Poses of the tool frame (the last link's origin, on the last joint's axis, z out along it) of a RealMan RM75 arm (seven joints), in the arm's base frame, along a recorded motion.
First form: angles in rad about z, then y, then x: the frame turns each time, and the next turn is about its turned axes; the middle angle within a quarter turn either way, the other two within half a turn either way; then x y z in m.
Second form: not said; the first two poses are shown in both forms.
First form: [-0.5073 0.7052 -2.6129 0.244 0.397 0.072]
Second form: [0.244 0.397 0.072], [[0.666 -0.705 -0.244], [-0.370 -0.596 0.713], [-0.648 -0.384 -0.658]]
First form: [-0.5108 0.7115 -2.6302 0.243 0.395 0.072]
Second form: [0.243 0.395 0.072], [[0.661 -0.705 -0.257], [-0.370 -0.605 0.705], [-0.653 -0.371 -0.660]]
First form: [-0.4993 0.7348 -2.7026 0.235 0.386 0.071]
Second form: [0.235 0.386 0.071], [[0.651 -0.684 -0.329], [-0.355 -0.658 0.664], [-0.670 -0.315 -0.672]]
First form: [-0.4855 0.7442 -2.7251 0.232 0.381 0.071]
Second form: [0.232 0.381 0.071], [[0.651 -0.669 -0.359], [-0.343 -0.681 0.647], [-0.677 -0.298 -0.673]]
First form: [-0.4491 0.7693 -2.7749 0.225 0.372 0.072]
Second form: [0.225 0.372 0.072], [[0.647 -0.630 -0.429], [-0.312 -0.733 0.605], [-0.696 -0.258 -0.671]]
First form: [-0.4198 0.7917 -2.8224 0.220 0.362 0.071]
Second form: [0.220 0.362 0.071], [[0.642 -0.591 -0.489], [-0.286 -0.776 0.562], [-0.712 -0.220 -0.667]]
